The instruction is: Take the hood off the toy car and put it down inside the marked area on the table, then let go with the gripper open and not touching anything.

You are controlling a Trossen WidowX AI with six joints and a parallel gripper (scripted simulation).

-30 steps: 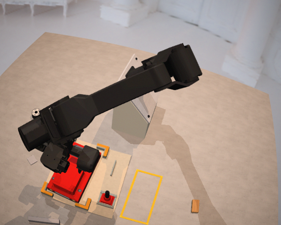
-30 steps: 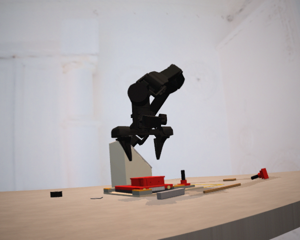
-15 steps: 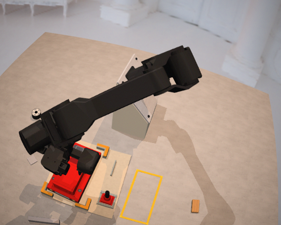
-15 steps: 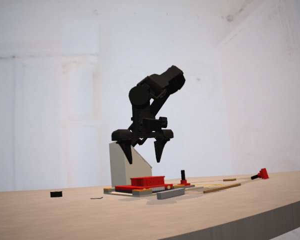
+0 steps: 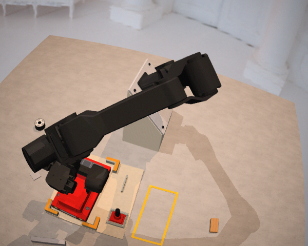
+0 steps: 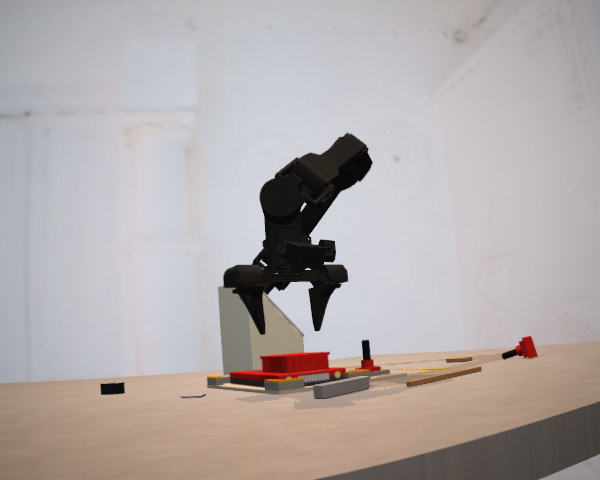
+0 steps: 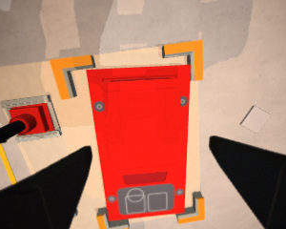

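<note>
Right now my gripper tip is 40 mm above the hood. Also, from my gripper tip: black wheel (240 mm to the right, 200 mm behind, 70 mm below); orange block (390 mm to the left, 80 mm below, 70 mm behind); grey bar (170 mm ahead, 70 mm below, 10 mm to the right).
</note>
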